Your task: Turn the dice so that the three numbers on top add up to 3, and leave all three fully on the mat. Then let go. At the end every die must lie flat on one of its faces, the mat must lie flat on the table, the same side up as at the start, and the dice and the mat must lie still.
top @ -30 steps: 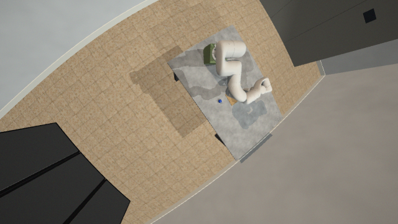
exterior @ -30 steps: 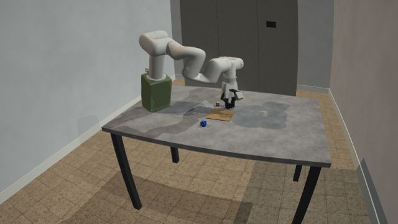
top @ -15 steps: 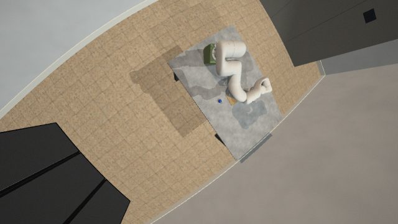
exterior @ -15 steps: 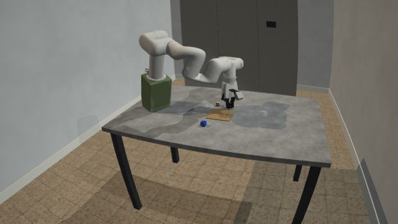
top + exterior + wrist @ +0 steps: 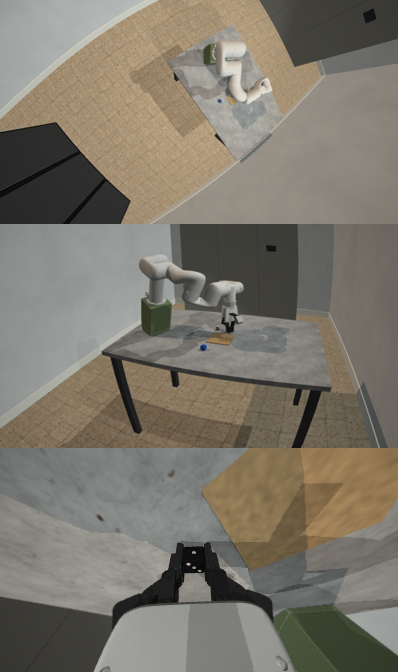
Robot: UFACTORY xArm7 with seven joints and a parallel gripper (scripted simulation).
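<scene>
The white die lies 80 mm behind my hand, 10 mm to the left of it and 10 mm below it. Round my hand: tan mat (120 mm to the right, 20 mm below, 20 mm behind); then blue die (280 mm to the right, 60 mm behind, 10 mm below); then black die (10 mm below).
</scene>
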